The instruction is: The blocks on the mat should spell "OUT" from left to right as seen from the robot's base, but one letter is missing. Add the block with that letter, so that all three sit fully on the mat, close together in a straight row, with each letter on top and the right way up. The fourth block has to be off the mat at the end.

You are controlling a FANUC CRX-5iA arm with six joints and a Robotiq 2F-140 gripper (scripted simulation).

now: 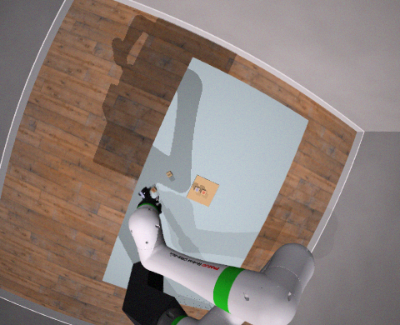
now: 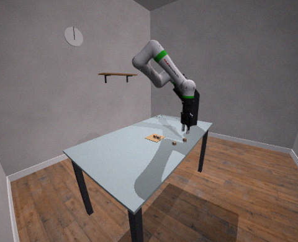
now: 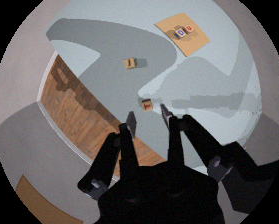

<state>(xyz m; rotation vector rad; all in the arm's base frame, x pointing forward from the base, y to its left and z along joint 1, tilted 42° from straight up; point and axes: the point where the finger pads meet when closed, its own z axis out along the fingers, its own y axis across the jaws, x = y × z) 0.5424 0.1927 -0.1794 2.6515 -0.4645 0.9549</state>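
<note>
My hand is 9 cm short of the mat, 26 cm to the left of it and 11 cm above it.
</note>
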